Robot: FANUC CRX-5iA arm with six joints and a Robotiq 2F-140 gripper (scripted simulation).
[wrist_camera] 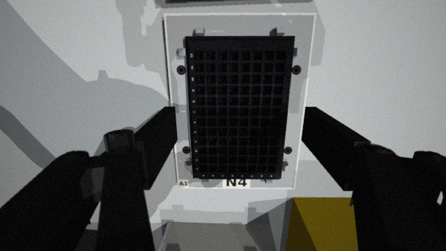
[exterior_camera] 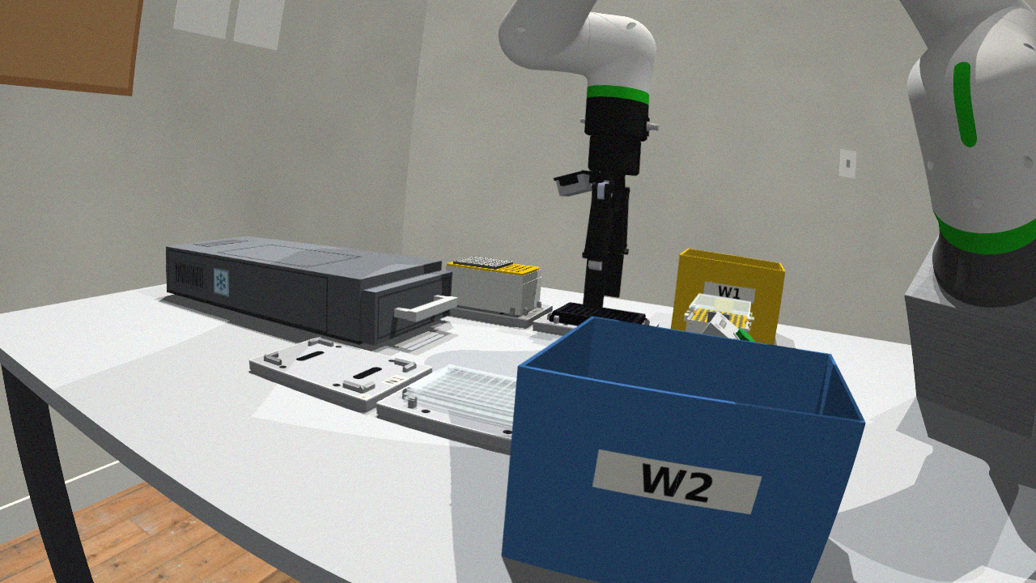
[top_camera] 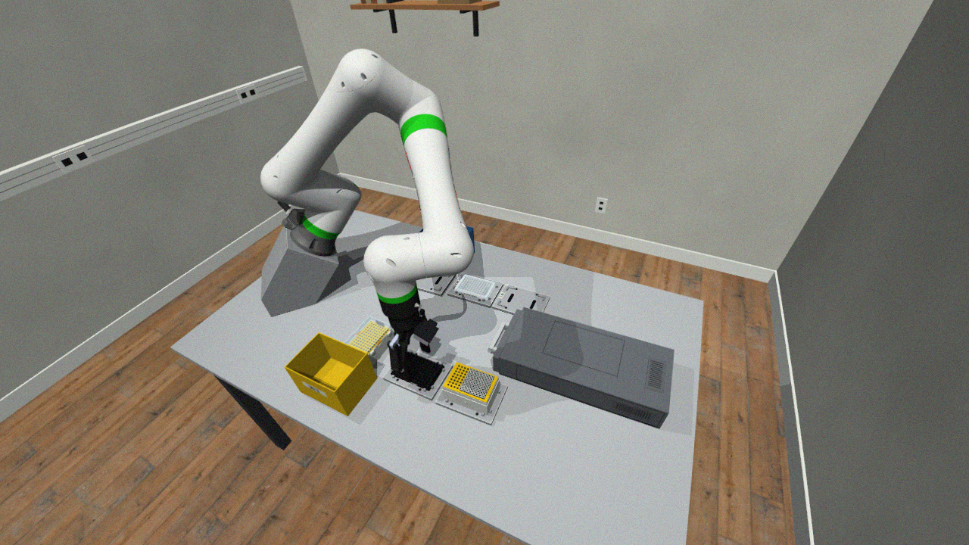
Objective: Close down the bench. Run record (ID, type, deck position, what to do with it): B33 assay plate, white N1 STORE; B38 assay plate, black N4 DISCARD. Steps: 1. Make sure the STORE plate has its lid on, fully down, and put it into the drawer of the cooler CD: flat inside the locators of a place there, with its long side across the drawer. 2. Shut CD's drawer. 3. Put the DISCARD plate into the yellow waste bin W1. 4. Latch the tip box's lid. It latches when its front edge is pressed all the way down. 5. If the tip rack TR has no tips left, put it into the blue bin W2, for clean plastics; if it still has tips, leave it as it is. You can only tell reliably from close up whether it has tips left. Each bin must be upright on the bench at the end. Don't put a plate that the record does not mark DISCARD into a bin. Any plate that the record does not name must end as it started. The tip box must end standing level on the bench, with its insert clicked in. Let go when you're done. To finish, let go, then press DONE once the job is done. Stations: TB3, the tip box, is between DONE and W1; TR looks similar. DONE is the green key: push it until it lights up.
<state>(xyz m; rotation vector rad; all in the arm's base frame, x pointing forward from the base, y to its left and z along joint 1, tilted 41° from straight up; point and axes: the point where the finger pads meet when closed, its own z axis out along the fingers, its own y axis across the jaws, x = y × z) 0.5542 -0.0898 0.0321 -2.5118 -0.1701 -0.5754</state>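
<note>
Right now my hand is 5 cm above the black assay plate. Round my hand: yellow bin W1: 17 cm to the right, 15 cm behind, 3 cm below; then DONE key box: 24 cm behind, 14 cm to the left, 1 cm below; then tip rack TR: 16 cm ahead, 4 cm to the left, 1 cm below.
</note>
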